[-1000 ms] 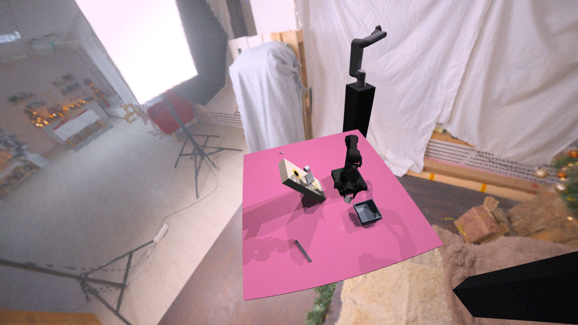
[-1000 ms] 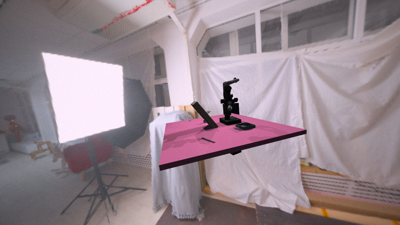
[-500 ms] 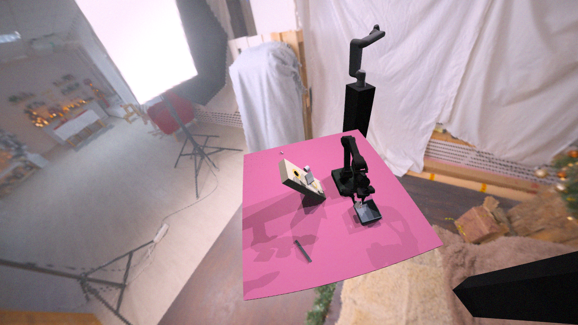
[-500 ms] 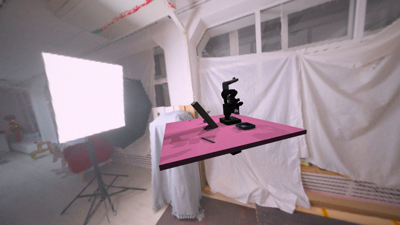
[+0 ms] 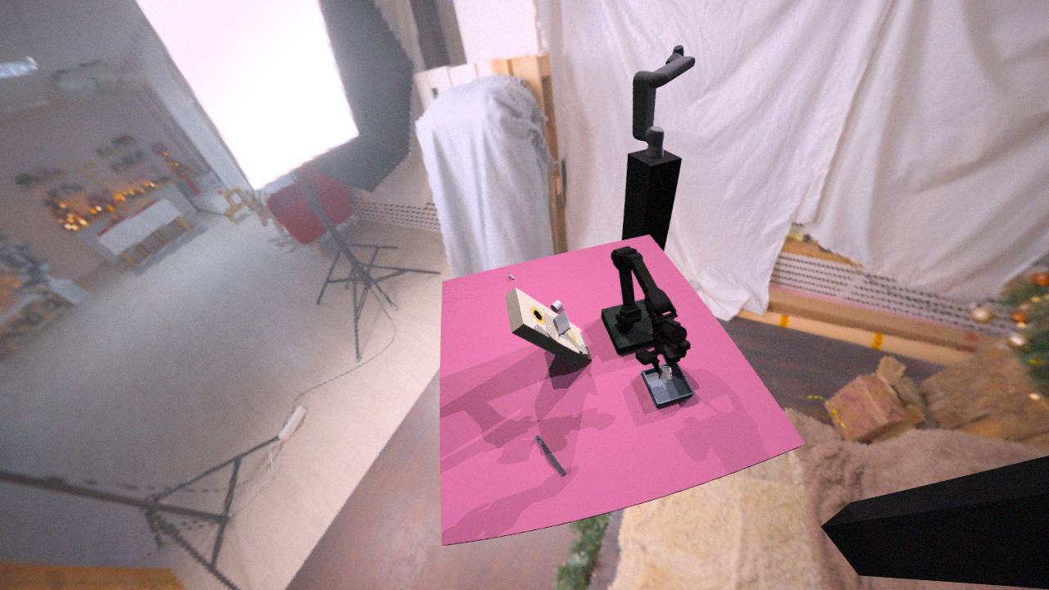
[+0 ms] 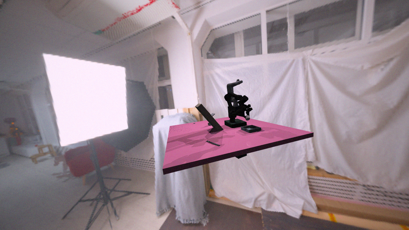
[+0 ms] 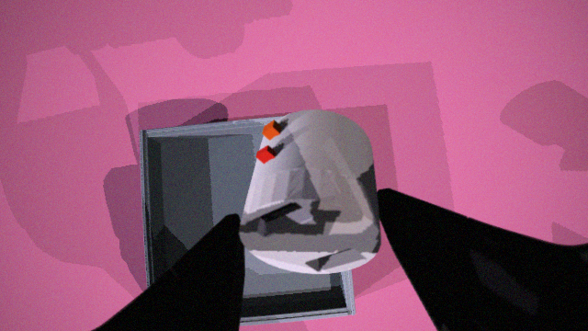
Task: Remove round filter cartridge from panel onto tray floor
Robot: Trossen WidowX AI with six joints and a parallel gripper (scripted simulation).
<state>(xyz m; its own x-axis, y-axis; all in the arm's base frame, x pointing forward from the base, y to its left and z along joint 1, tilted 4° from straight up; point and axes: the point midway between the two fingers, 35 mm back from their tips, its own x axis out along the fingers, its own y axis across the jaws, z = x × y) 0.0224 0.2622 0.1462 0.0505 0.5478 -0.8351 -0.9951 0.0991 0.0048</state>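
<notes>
My gripper tip is 4 cm past the grey tray and 14 cm above it. Round my gripper tip: pale grey round filter cartridge right at my gripper tip; beige service panel 31 cm ahead, 34 cm to the right, 3 cm above.
</notes>
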